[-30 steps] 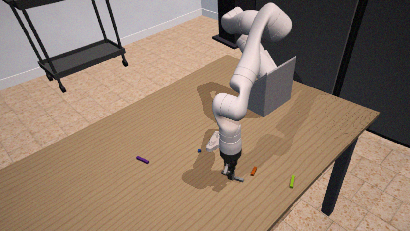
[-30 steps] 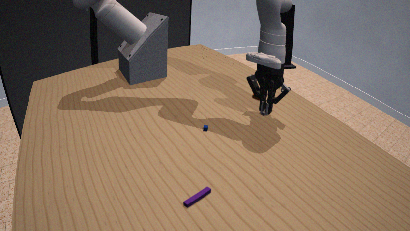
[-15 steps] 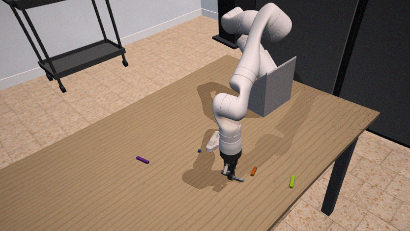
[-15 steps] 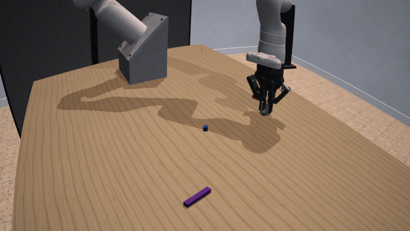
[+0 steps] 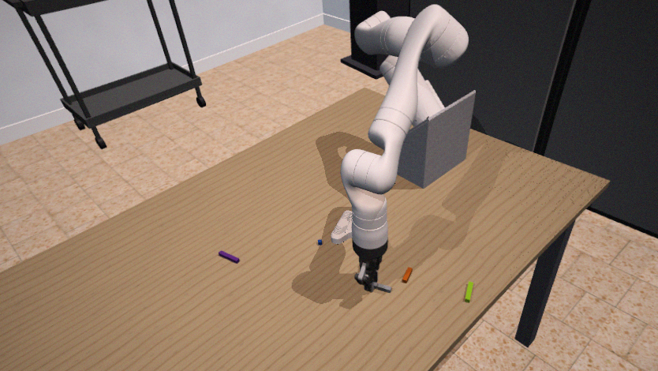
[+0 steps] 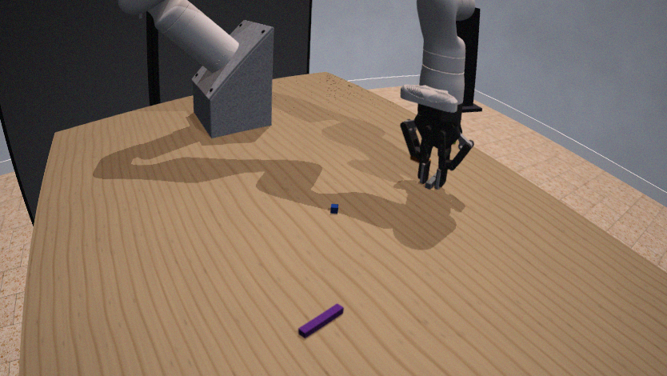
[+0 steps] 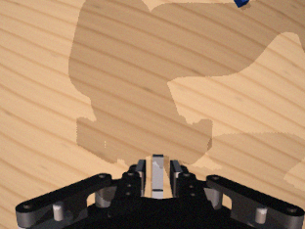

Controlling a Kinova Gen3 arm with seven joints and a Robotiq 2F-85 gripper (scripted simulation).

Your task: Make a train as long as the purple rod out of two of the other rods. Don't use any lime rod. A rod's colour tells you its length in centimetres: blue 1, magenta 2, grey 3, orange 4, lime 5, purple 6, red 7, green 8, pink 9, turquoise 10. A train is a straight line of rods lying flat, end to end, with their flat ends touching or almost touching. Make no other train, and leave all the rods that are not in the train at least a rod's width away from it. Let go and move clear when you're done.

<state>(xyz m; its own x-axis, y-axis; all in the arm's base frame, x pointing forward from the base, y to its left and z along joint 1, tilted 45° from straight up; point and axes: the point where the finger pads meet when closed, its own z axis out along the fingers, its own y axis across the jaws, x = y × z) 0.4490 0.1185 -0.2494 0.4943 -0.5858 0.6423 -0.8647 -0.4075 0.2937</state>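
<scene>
My gripper is now 80 mm past the orange rod, 30 mm to the right of it and 10 mm above it. Round my hand: lime rod (150 mm to the left, 150 mm behind, 10 mm below); purple rod (290 mm to the right, 220 mm ahead, 10 mm below); blue rod (190 mm to the right, 10 mm below, 10 mm ahead).
</scene>
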